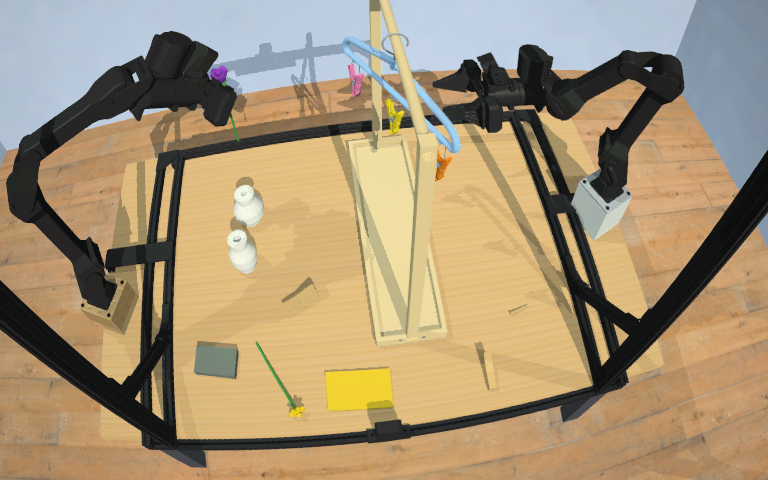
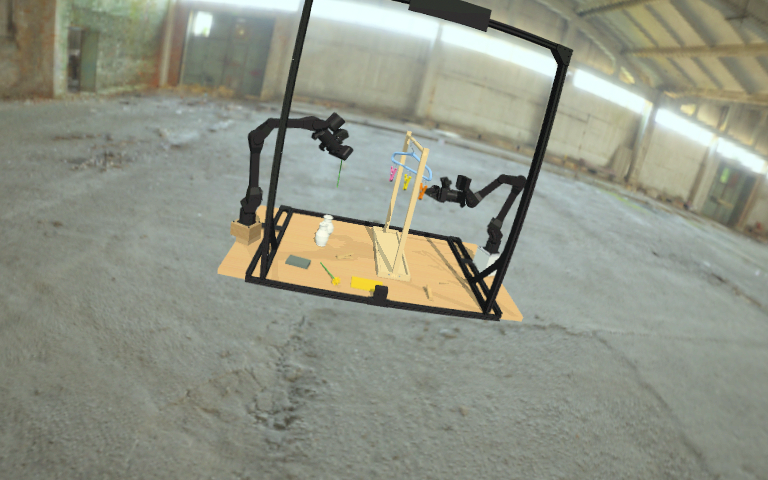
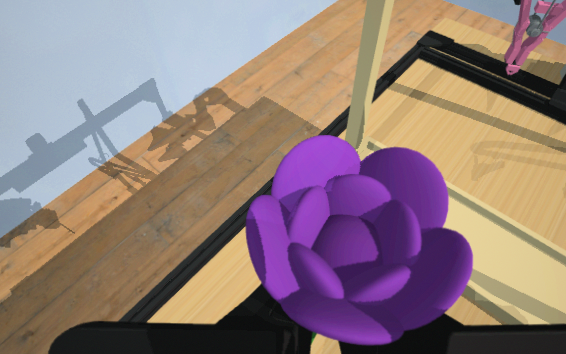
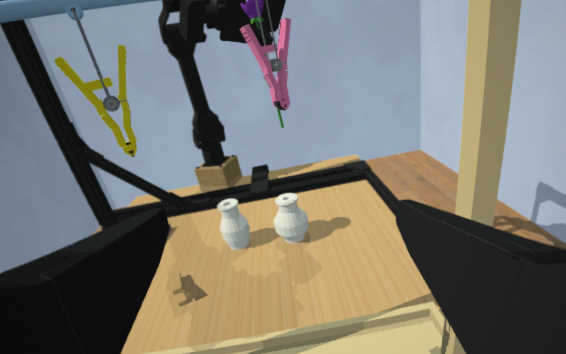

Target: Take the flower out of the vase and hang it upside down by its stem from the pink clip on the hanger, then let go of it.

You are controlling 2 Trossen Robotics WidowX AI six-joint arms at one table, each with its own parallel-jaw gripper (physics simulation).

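Frame: origin at the left arm's base, x up, y back, z right, level; millimetres.
Where they show: left gripper, fingertip midpoint: (image 1: 231,90) (image 3: 320,253) (image 4: 269,43); right gripper, fingertip midpoint: (image 1: 437,96) (image 4: 284,215); left arm's base, origin of the base link: (image 1: 102,294) (image 2: 246,222) (image 4: 215,162); right arm's base, origin of the base link: (image 1: 606,188) (image 2: 491,250).
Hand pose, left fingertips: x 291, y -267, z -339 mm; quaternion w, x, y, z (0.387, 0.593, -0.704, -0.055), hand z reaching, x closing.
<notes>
Things, the pixels of their top centre, and the offset from my left fingertips. "pt": a spot on its surface instead.
- green stem, surface spot: (image 1: 234,128) (image 2: 338,179) pt dx -94, dy +6, dz +11 mm
- purple flower, middle of its top: (image 3: 341,187) (image 1: 219,69) dx +63, dy +8, dz +13 mm
- pink clip, middle of its top: (image 1: 353,59) (image 2: 394,162) dx +32, dy -210, dz -78 mm
- blue hanger, surface spot: (image 1: 455,140) pt dx +64, dy -408, dz +113 mm
- yellow clip, middle of its top: (image 4: 97,79) (image 1: 395,113) dx -7, dy -302, dz +8 mm
- orange clip, middle of its top: (image 1: 446,156) dx +9, dy -397, dz +98 mm
- yellow flower, surface spot: (image 1: 296,410) pt dx -340, dy -216, dz +432 mm
- yellow sheet, middle of its top: (image 1: 358,389) (image 2: 367,283) dx -362, dy -313, dz +354 mm
- grey block, middle of its top: (image 1: 215,360) (image 2: 298,260) dx -353, dy -26, dz +377 mm
My left gripper (image 1: 224,102) (image 2: 340,153) is shut on the green stem (image 1: 234,128) (image 2: 338,175) of a purple flower (image 1: 218,73) (image 3: 352,239) (image 4: 253,8). It holds the flower upright, high above the table's far left corner. The pink clip (image 1: 354,80) (image 2: 392,173) (image 4: 274,67) hangs from the far end of the blue hanger (image 1: 455,140), well apart from the flower. My right gripper (image 1: 441,97) (image 2: 430,191) is open and empty, beside the hanger's near end, pointing towards the clips. Two white vases (image 1: 248,206) (image 1: 242,251) (image 4: 290,218) (image 4: 233,228) stand empty on the left.
The hanger hangs on a tall wooden stand (image 1: 420,229) mid-table, with a yellow clip (image 1: 394,116) and an orange clip (image 1: 442,167). A yellow flower (image 1: 296,410), a yellow sheet (image 1: 358,388), a grey block (image 1: 216,360) and wood scraps (image 1: 489,367) lie in front. A black frame (image 1: 173,238) rims the table.
</notes>
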